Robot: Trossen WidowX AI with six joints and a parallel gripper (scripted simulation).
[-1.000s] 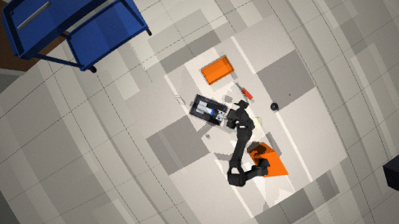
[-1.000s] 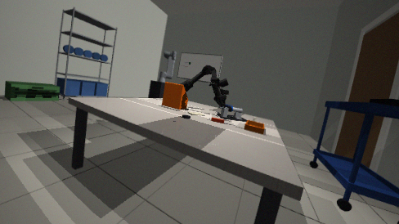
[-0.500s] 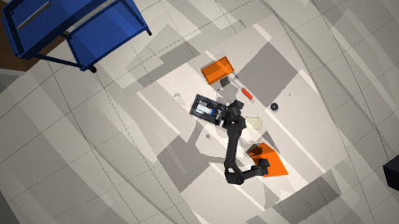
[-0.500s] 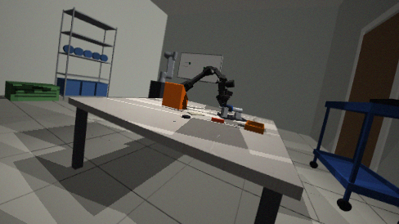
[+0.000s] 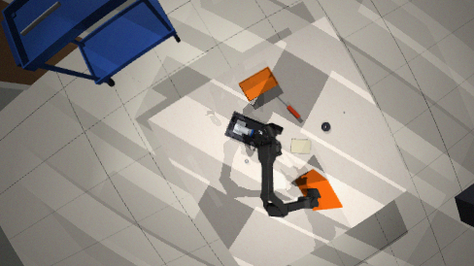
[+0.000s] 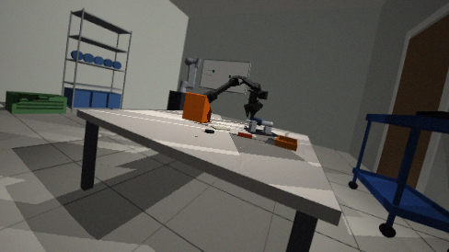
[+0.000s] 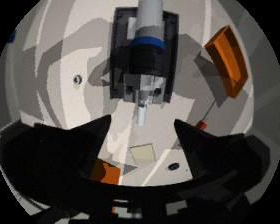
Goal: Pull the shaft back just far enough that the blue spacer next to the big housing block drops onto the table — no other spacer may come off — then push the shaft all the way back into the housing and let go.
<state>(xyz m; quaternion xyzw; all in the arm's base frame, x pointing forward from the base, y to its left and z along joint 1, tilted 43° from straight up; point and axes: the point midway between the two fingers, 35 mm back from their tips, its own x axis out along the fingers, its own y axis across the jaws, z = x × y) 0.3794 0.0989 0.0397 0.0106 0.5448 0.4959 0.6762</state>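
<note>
Now: the grey shaft 5 cm to the left of my gripper tip, 5 cm ahead of it and 2 cm below it. From my gripper tip the other things lie so: orange tray: 30 cm ahead, 10 cm to the right, 9 cm below.
</note>
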